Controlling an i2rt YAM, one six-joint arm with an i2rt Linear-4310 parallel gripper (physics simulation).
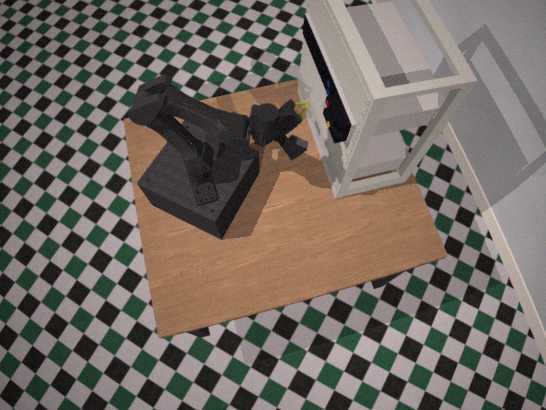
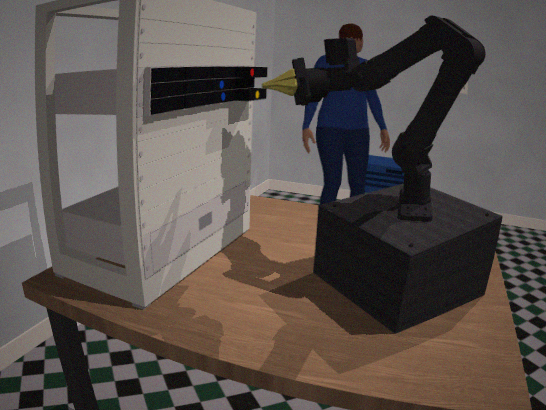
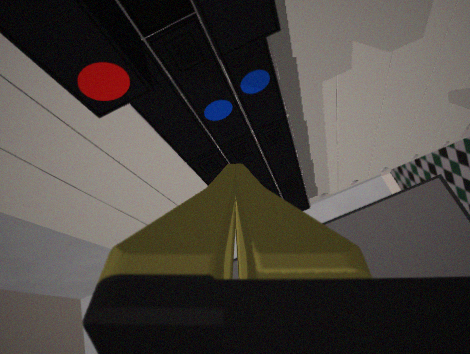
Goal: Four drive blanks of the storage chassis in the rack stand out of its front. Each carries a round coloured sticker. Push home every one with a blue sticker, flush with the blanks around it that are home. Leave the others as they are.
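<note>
The black storage chassis (image 1: 316,50) (image 2: 172,89) sits in the rack (image 1: 367,122) (image 2: 129,165). A blank with a red sticker (image 1: 327,103) (image 2: 252,72) (image 3: 103,81) stands out in the top row. A blank with a yellow sticker (image 1: 328,124) (image 2: 257,94) stands out in the bottom row. One blue sticker (image 2: 222,84) (image 3: 218,110) is on a middle-row blank, another blue sticker (image 2: 223,96) (image 3: 255,81) on a bottom-row blank; both blanks look level with their home neighbours. My gripper (image 1: 307,102) (image 2: 263,85) (image 3: 235,177) is shut and empty, its yellow tips in front of the chassis, apart from it.
The arm's black base box (image 1: 200,200) (image 2: 365,260) stands on the wooden table (image 1: 280,250) (image 2: 300,340) facing the rack. Pale panels (image 2: 195,45) lie above and below the chassis. A person in blue (image 2: 347,110) stands behind the table.
</note>
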